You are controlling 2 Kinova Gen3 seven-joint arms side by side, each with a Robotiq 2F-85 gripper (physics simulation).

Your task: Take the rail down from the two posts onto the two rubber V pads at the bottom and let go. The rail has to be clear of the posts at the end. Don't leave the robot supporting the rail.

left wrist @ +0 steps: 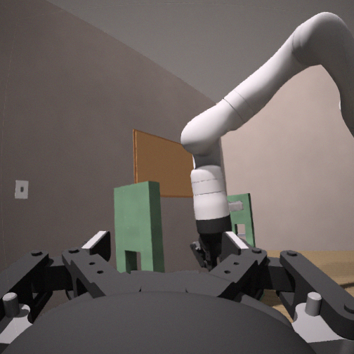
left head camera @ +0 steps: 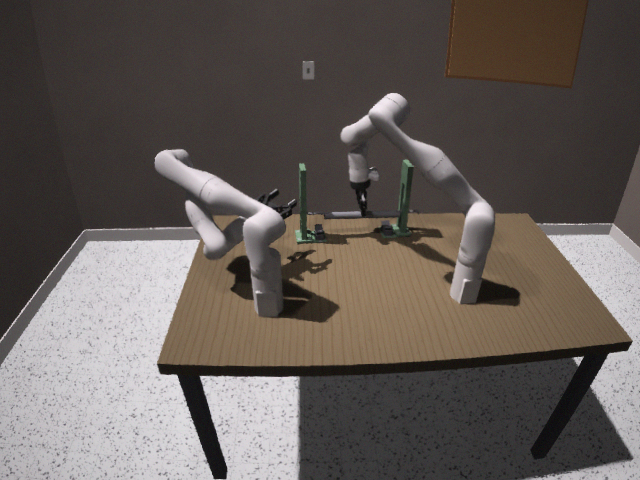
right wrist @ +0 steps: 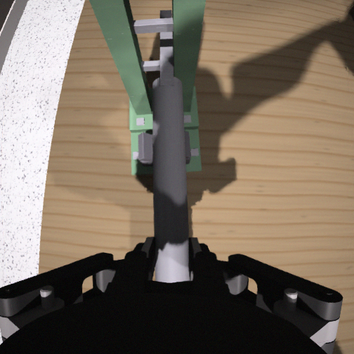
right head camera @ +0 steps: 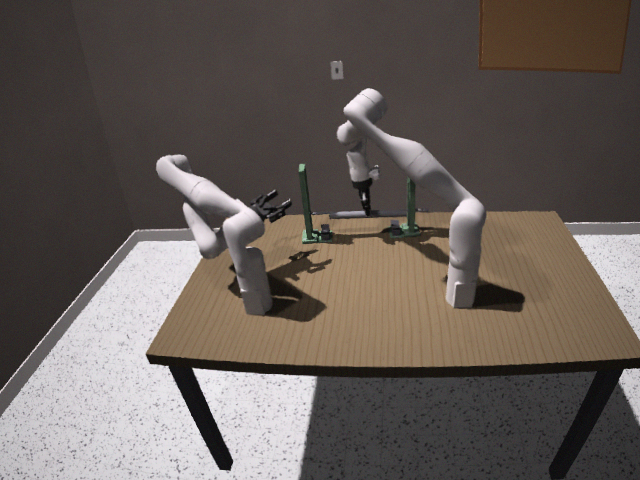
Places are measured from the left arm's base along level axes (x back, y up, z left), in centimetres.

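Where they show: left gripper, between the fingertips: [left head camera: 287, 196] [right head camera: 283, 196]; right gripper, between the fingertips: [left head camera: 363, 215] [right head camera: 368, 214]; left arm's base, origin of its link: [left head camera: 269, 307] [right head camera: 258, 305]; right arm's base, origin of its link: [left head camera: 463, 294] [right head camera: 460, 298].
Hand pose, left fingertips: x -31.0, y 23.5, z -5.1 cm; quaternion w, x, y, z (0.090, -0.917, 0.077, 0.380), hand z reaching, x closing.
Note:
Things, the pixels of their top centre, and the offset from my left fingertips. "spot": a spot on its surface instead. Level surfaces: height alone.
- grey rail, centre of its top: [right head camera: 367, 209] [left head camera: 362, 210] dy -12.7, dx -13.2, dz -28.3 cm
- left green post, a spot on its surface: [left head camera: 302, 196] [right head camera: 303, 196] spot: dy -3.8, dx -7.5, dz -5.1 cm
- right green post, centre of its top: [right head camera: 403, 160] [left head camera: 400, 163] dy +6.5, dx -15.2, dz -42.1 cm
- left V pad, centre of its top: [right head camera: 325, 227] [left head camera: 319, 227] dy -19.3, dx -11.7, dz -11.4 cm
- right V pad, centre of its top: [right head camera: 395, 222] [left head camera: 387, 223] dy -19.3, dx -14.8, dz -38.8 cm
- wooden table, height of its surface: dy -23.5 cm
The grey rail [left head camera: 341, 214] [right head camera: 346, 214] [right wrist: 170, 150] is roughly level above the pads, its thin ends reaching the slots of the left green post [left head camera: 302, 196] [right head camera: 305, 196] [left wrist: 137, 215] and the right green post [left head camera: 406, 191] [right head camera: 410, 198] [right wrist: 187, 50]. My right gripper [left head camera: 363, 212] [right head camera: 368, 212] [right wrist: 171, 248] is shut on the rail's middle. The left V pad [left head camera: 319, 232] [right head camera: 325, 231] and right V pad [left head camera: 386, 227] [right head camera: 395, 227] [right wrist: 145, 146] sit on the post bases below it. My left gripper [left head camera: 283, 199] [right head camera: 280, 199] [left wrist: 166, 243] is open, left of the left post.
Inside the right post, light grey cross pegs [right wrist: 152, 26] show beside the rail's thin end in the right wrist view. The posts stand near the back edge of the wooden table [left head camera: 382, 310] [right head camera: 382, 310]. My right arm passes in front of the right post in the right head view.

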